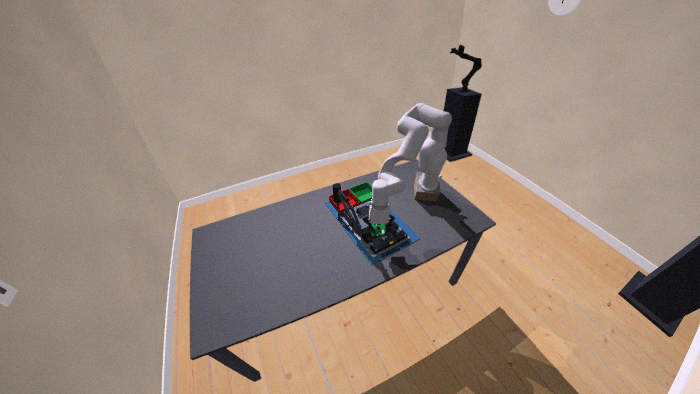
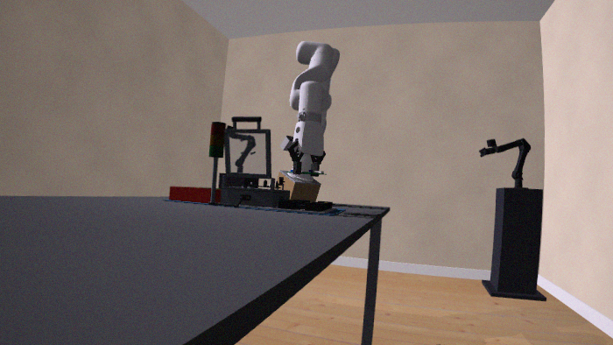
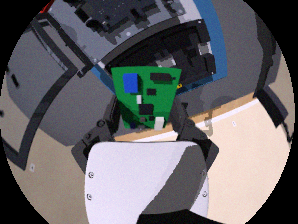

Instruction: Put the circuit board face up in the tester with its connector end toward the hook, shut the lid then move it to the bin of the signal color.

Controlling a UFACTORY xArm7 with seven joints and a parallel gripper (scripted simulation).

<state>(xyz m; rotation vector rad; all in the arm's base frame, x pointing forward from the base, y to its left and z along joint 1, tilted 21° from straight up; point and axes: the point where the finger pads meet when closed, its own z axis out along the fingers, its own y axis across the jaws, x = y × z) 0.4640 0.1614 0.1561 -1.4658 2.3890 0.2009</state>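
Now: hand right at the green circuit board. Also, from my hand: red bin (5 cm ahead, 37 cm to the right, 11 cm below); tester plate (2 cm behind, 17 cm to the right, 5 cm below); clear lid (10 cm ahead, 16 cm to the right, 6 cm above).
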